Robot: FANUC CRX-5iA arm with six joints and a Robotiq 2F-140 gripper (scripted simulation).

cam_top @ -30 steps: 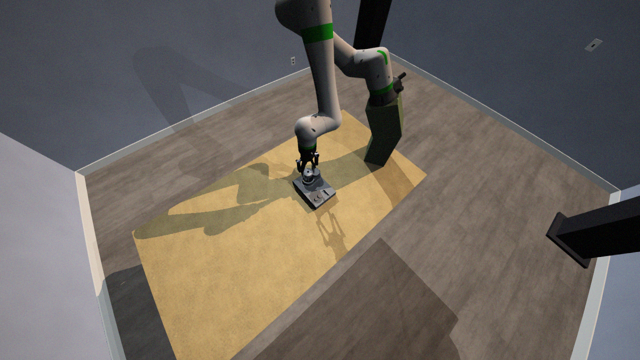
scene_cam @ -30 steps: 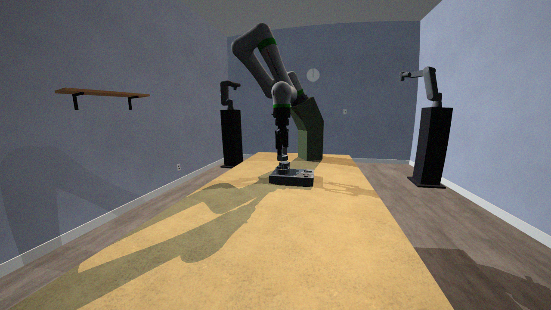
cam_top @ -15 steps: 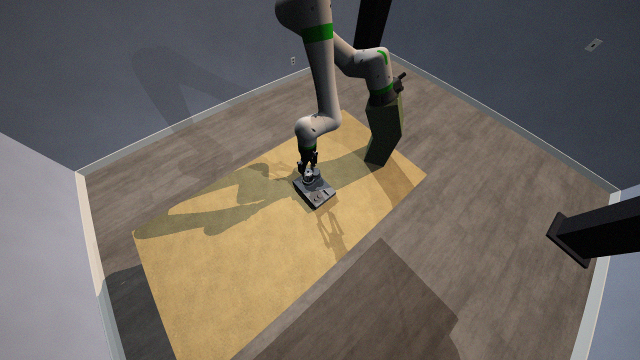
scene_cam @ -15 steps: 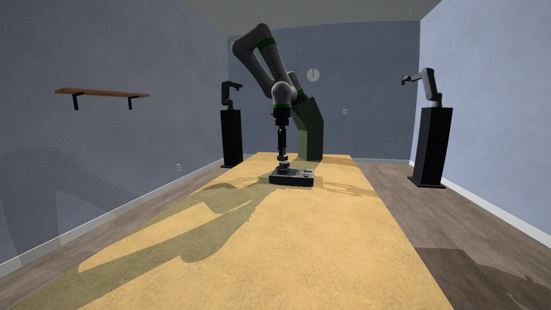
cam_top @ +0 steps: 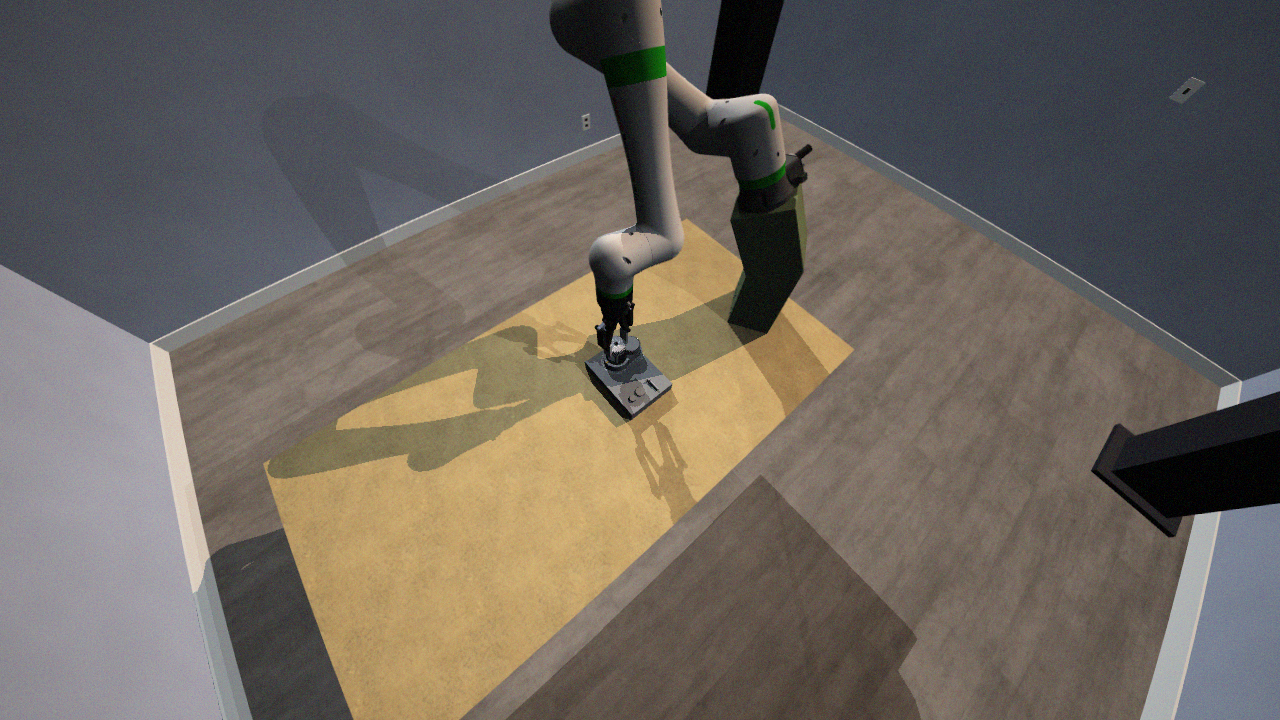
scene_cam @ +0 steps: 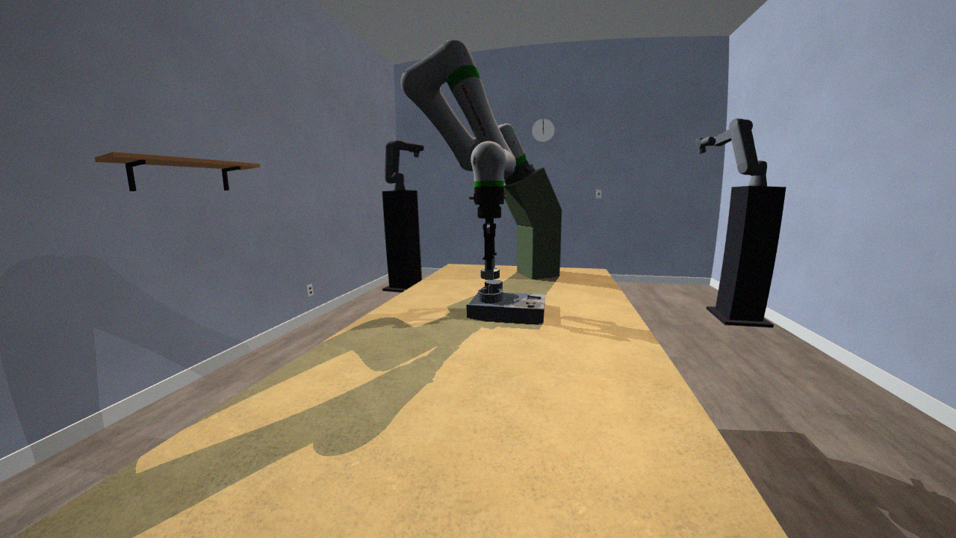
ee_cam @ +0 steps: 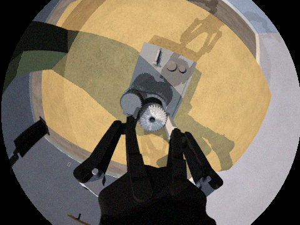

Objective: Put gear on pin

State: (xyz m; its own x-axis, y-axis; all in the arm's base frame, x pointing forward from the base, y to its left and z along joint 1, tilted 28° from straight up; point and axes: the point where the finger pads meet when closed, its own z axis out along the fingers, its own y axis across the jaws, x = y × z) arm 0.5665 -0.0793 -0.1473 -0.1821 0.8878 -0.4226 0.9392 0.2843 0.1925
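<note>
Now: hand 2 cm above the light toothed gear. Round my hand: peg 13 cm to the left, 10 cm below, 4 cm behind.
</note>
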